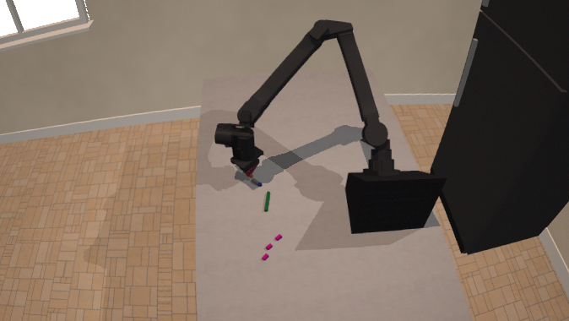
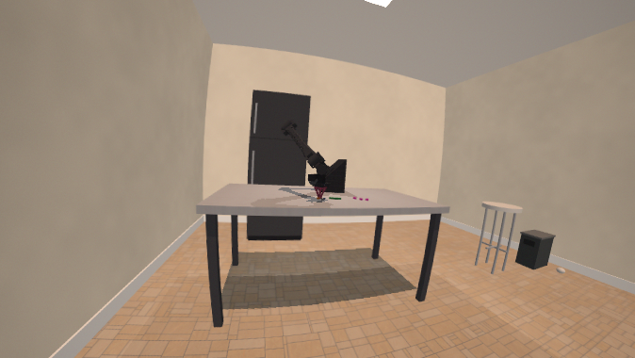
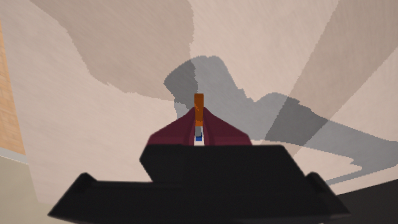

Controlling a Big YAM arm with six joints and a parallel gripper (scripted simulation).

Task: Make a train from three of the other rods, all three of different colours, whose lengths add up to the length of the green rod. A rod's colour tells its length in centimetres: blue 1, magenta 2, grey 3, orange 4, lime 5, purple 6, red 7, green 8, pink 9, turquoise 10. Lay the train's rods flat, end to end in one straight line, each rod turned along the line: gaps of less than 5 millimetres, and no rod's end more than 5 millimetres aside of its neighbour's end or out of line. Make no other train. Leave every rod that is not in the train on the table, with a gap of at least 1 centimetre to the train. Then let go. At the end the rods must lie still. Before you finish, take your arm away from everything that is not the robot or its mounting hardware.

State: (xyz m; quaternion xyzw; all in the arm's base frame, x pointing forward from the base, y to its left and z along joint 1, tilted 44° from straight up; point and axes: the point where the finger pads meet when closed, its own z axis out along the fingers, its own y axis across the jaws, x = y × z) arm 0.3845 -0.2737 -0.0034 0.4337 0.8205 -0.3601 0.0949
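The orange rod is right at my hand. Also, from my hand: blue rod 30 mm behind, 40 mm to the left, 20 mm below; then green rod 50 mm behind, 120 mm to the left, 20 mm below; then grey rod 20 mm behind, 30 mm to the left, 20 mm below.
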